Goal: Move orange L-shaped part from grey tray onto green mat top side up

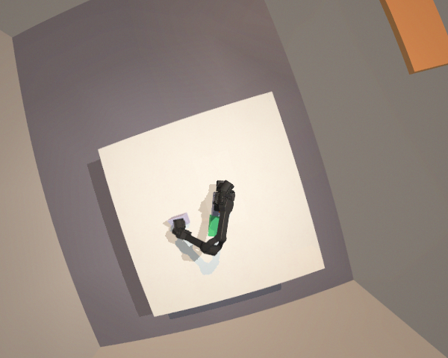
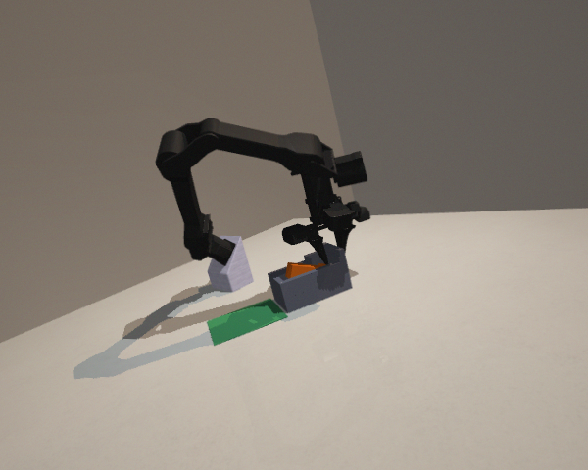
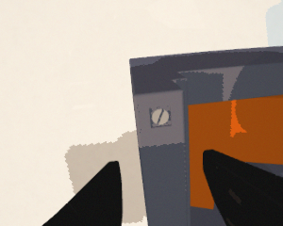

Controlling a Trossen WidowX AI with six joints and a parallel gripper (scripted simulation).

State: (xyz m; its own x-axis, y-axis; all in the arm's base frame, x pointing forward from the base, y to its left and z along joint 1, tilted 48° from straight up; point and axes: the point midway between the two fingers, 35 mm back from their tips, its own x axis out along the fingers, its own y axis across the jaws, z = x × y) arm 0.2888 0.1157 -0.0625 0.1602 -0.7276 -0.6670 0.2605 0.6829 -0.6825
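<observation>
The orange L-shaped part lies 4 cm to the right of my gripper tip, 1 cm below it and 1 cm behind it. Also, from my gripper tip: green mat: 21 cm to the right, 7 cm below, 6 cm behind.
</observation>
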